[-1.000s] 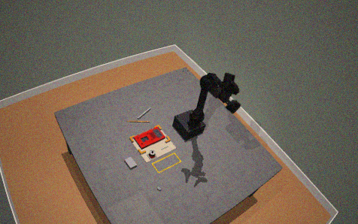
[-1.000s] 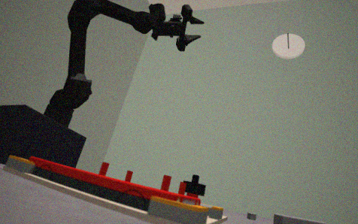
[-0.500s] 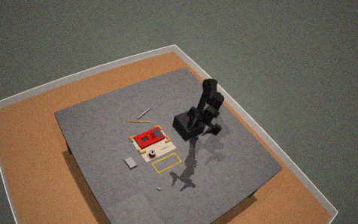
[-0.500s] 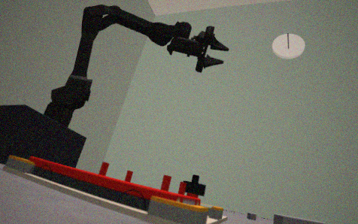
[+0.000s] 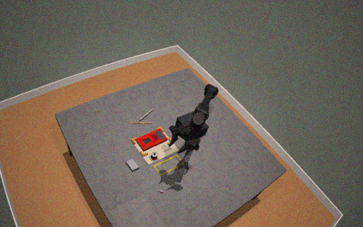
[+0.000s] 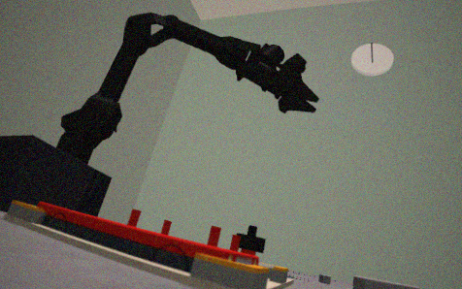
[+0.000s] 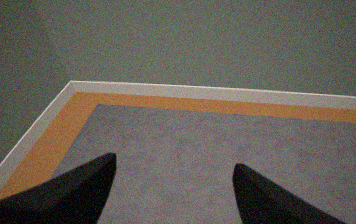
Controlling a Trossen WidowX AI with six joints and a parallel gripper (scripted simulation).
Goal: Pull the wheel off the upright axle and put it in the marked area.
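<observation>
Right now my gripper tip is 60 mm past the dark wheel, 200 mm to the left of it and 350 mm above it. Also, from my gripper tip: pencil: 140 mm behind, 500 mm to the right, 380 mm below; grey cube: 50 mm ahead, 40 mm to the left, 380 mm below; dark axle: 60 mm behind, 200 mm to the right, 350 mm below.
</observation>
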